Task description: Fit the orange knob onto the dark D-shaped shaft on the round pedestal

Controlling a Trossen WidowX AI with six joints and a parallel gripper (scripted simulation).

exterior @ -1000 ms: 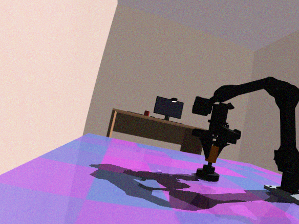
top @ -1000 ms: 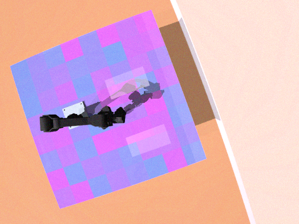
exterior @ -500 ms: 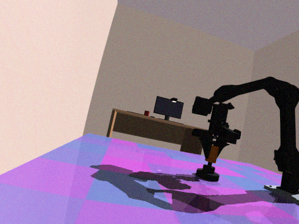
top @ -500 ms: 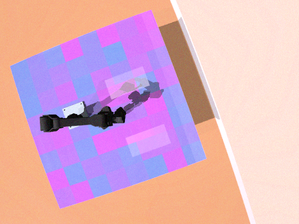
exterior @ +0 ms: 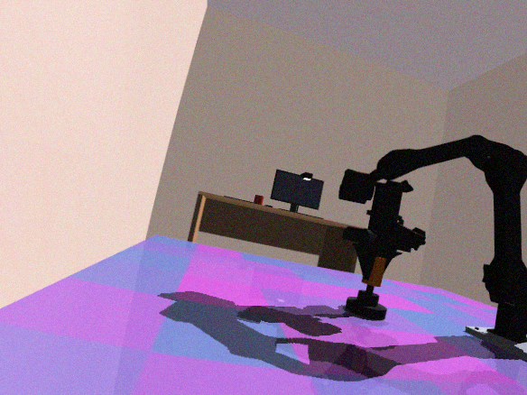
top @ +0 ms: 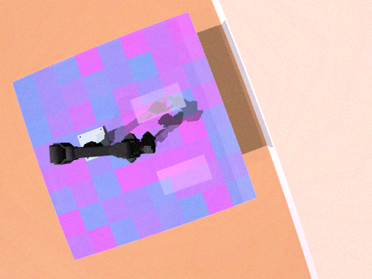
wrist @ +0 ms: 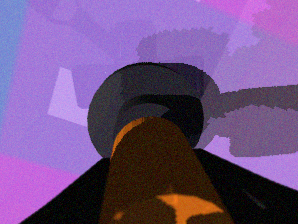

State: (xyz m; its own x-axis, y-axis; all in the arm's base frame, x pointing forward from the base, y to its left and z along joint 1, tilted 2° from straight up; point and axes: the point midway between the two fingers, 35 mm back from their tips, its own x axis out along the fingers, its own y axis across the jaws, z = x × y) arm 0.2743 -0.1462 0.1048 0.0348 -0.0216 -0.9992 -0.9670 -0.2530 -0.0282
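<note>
My gripper tip is now 2 cm below the orange knob. The rest, counted from my gripper tip: round pedestal (4 cm below).
</note>
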